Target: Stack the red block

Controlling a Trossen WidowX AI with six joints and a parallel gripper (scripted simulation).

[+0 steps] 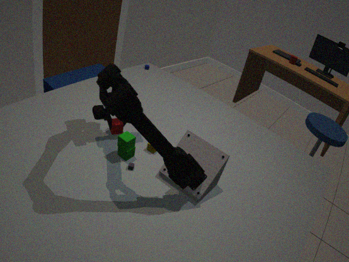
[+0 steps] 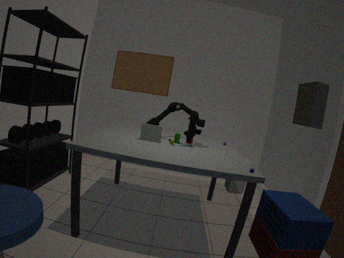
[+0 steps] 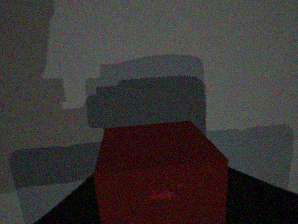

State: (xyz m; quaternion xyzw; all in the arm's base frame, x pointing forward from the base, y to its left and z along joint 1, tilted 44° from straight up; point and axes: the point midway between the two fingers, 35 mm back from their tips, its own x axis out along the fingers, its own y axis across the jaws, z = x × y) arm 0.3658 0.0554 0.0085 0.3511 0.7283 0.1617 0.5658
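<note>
Right now the tiny dark cube is 180 mm behind my gripper tip, 60 mm to the left of it and 20 mm below it. The rest, counted from my gripper tip: red block 10 mm above; small blue cube 460 mm ahead, 540 mm to the right, 20 mm below; small yellow block 150 mm behind, 70 mm to the right, 20 mm below.
</note>
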